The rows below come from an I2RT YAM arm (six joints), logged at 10 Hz.
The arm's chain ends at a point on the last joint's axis. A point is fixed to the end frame.
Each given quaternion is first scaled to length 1.
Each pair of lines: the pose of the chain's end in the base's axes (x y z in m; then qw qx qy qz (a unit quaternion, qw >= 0)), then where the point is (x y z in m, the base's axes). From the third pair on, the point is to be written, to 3 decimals.
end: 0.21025, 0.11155, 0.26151, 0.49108, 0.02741, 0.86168, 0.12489
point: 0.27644 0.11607 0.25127
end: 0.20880, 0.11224, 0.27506, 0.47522, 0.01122, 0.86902, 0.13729
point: 0.27438 0.11974 0.26288
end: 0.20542, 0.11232, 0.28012, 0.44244, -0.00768, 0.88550, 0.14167
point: 0.270 0.123 0.263
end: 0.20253, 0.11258, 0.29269, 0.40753, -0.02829, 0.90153, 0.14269
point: 0.265 0.125 0.271
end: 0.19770, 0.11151, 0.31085, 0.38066, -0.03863, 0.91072, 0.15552
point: 0.258 0.127 0.286
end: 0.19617, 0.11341, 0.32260, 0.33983, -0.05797, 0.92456, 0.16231
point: 0.254 0.132 0.293
